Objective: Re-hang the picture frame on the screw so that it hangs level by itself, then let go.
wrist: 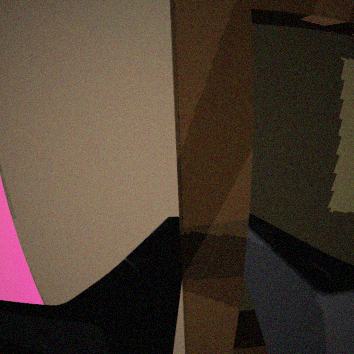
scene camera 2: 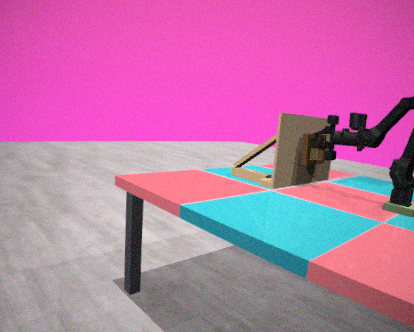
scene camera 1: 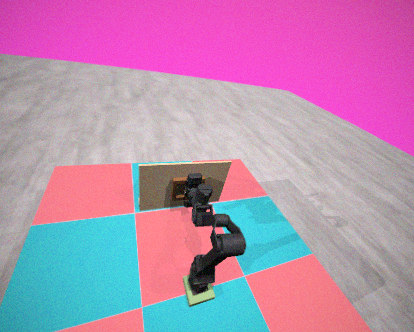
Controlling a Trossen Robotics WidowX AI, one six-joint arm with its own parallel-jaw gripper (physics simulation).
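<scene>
Picture a tan wall board for me: [scene camera 1: 158,200] and [scene camera 2: 288,171] are the same spot on it.
</scene>
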